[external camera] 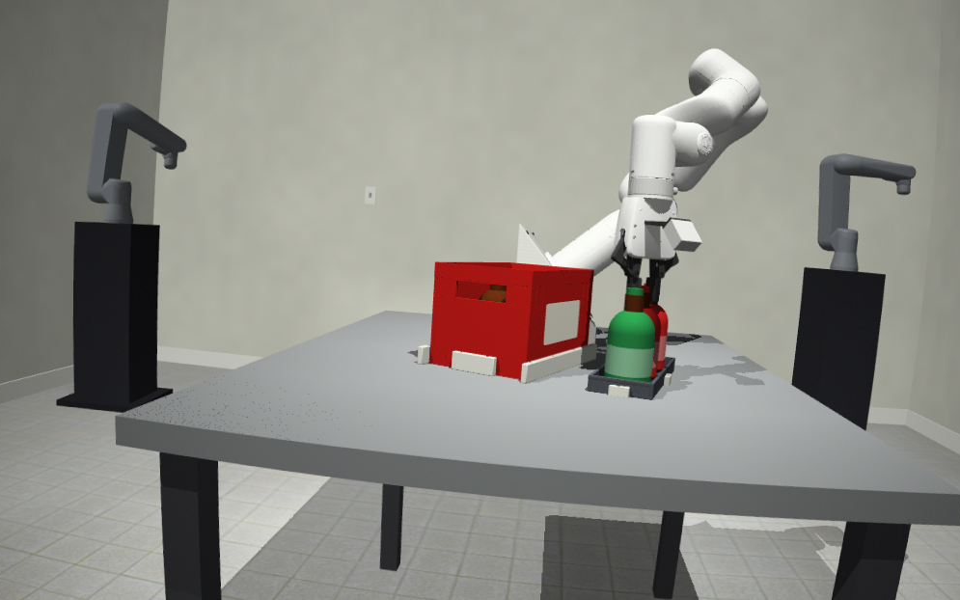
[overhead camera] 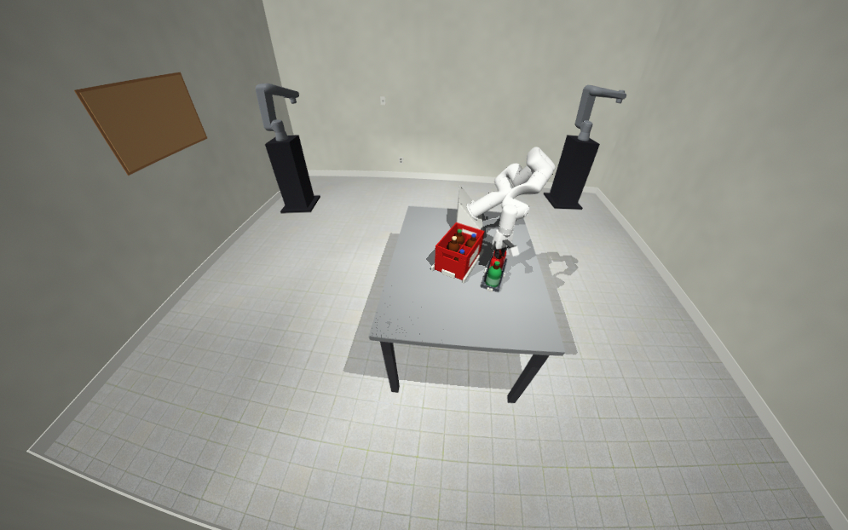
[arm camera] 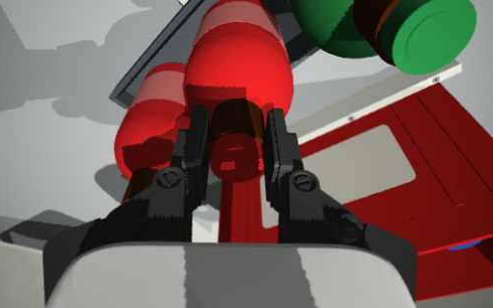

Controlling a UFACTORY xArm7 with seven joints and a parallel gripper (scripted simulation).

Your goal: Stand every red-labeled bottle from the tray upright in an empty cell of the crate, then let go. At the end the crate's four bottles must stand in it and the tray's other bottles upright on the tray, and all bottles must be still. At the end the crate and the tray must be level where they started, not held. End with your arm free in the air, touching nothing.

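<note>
The green bottle lies 80 mm ahead of my hand, 70 mm below it and 30 mm to the right of it. Also, from my hand: dark tray 140 mm below; then red-labeled bottle 80 mm behind, 70 mm below, 30 mm to the left; then red crate 200 mm to the right, 110 mm behind, 70 mm below.
</note>
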